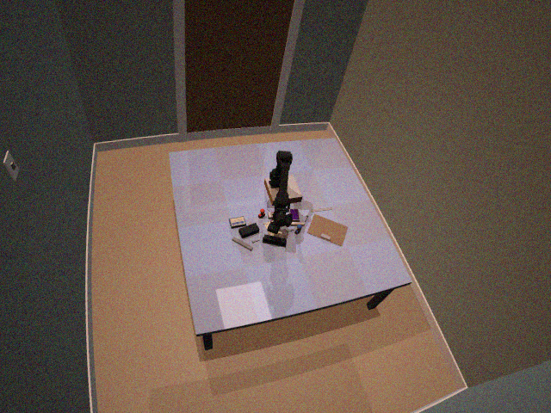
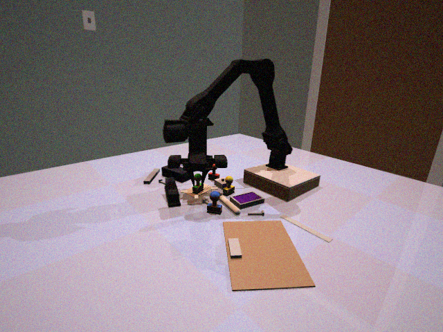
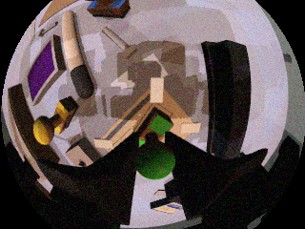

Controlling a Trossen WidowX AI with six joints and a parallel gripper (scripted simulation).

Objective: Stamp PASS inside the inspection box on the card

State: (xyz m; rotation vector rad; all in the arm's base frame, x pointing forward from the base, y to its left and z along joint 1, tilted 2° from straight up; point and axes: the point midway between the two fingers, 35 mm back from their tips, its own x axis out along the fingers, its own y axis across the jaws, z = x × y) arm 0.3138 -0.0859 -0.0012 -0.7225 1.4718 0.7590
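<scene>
The green-knobbed stamp is right at my gripper tip. Also, from my gripper tip: card: 10 mm behind, 10 mm to the right, 30 mm below; then yellow-knobbed stamp: 70 mm behind, 70 mm to the left, 10 mm below; then black bar: 80 mm ahead, 30 mm to the right, 10 mm below.
</scene>
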